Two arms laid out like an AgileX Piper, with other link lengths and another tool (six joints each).
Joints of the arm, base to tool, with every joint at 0 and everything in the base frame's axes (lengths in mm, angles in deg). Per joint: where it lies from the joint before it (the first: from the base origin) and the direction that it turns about. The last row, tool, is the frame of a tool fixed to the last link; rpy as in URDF.
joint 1: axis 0 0 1 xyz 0 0 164.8
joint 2: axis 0 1 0 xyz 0 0 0
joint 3: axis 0 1 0 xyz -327.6 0 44.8
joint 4: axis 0.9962 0 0.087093 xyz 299.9 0 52.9
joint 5: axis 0 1 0 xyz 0 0 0
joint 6: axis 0.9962 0 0.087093 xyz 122.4 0 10.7
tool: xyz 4.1 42 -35.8 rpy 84.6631 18.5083 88.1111
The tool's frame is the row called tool.
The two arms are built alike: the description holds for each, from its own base.
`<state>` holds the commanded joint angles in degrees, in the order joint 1, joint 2, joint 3, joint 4, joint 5, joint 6, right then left.
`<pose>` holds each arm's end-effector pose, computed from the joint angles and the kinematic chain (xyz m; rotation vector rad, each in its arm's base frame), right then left.
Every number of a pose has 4 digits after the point. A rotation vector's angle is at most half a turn.
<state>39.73 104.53 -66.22 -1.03 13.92 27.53 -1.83 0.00 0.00 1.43 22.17 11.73</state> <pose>0.3260 0.3400 0.2261 1.3158 2.3555 0.9807 0.0842 0.0476 0.2016 1.3607 1.4583 0.9761</pose>
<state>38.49 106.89 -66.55 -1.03 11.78 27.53 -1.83 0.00 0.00 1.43 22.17 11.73</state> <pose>0.3390 0.3375 0.2114 1.3374 2.3356 0.9771 0.0842 0.0476 0.2016 1.3607 1.4583 0.9761</pose>
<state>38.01 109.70 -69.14 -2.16 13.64 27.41 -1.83 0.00 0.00 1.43 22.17 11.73</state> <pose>0.3500 0.3399 0.1997 1.3332 2.3581 0.9229 0.0842 0.0476 0.2016 1.3607 1.4583 0.9761</pose>
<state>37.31 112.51 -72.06 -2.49 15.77 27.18 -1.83 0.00 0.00 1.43 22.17 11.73</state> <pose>0.3628 0.3415 0.1895 1.3475 2.3730 0.8739 0.0842 0.0476 0.2016 1.3607 1.4583 0.9761</pose>
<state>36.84 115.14 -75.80 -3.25 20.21 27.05 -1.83 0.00 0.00 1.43 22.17 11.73</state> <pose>0.3737 0.3431 0.1823 1.3598 2.4043 0.7946 0.0842 0.0476 0.2016 1.3607 1.4583 0.9761</pose>
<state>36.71 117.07 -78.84 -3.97 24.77 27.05 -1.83 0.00 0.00 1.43 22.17 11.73</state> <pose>0.3794 0.3443 0.1772 1.3700 2.4379 0.7134 0.0842 0.0476 0.2016 1.3607 1.4583 0.9761</pose>
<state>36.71 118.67 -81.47 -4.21 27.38 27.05 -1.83 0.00 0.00 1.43 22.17 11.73</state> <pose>0.3853 0.3479 0.1750 1.3757 2.4524 0.6763 0.0842 0.0476 0.2016 1.3607 1.4583 0.9761</pose>
